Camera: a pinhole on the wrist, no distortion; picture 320 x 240 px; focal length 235.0 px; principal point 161.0 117.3 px. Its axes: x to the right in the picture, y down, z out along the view. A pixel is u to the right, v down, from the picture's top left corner.
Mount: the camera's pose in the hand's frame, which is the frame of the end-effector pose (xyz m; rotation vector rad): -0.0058 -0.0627 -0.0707 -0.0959 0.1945 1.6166
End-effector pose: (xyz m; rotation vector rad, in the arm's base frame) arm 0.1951 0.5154 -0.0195 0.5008 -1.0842 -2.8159
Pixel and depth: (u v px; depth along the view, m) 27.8 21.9 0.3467
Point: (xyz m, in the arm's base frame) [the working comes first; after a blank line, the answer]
In the camera's frame: -0.1965 -0.1407 0.3467

-0.0512 0.8106 0.0178
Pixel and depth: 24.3 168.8 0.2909
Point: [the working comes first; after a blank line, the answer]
In the camera's frame: -0.1692 0.0638 0.2909

0.1604 0.8158 0.0473
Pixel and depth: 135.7 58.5 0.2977
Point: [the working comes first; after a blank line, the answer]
In the camera's frame: -0.0321 -0.0745 0.2977

0.0408 0.6673 0.0874
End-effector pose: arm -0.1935 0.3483 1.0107 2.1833 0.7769 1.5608
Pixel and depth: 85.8 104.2 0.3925
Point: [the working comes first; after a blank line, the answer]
In the camera's frame: -0.1256 -0.0219 0.3925

0.1077 0.4772 0.8686
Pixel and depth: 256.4 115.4 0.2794
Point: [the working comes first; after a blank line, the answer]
In the camera's frame: 0.1134 -0.0023 0.2794

0.0033 0.2793 1.0109
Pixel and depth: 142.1 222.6 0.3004
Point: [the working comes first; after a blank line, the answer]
In the camera's frame: -0.0242 0.1346 0.3004

-0.0082 0.3118 0.8188
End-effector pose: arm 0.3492 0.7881 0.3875 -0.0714 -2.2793 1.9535
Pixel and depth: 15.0 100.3 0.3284
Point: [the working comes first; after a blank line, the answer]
In the camera's frame: -0.2040 -0.0238 0.3284

0.2734 0.4816 0.5474
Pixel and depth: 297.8 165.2 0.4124
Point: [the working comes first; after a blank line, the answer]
In the camera's frame: 0.2401 0.0841 0.4124

0.3744 0.5263 0.0960
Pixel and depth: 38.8 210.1 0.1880
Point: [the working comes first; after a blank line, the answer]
In the camera's frame: -0.0978 0.0742 0.1880

0.4004 0.6265 0.4883
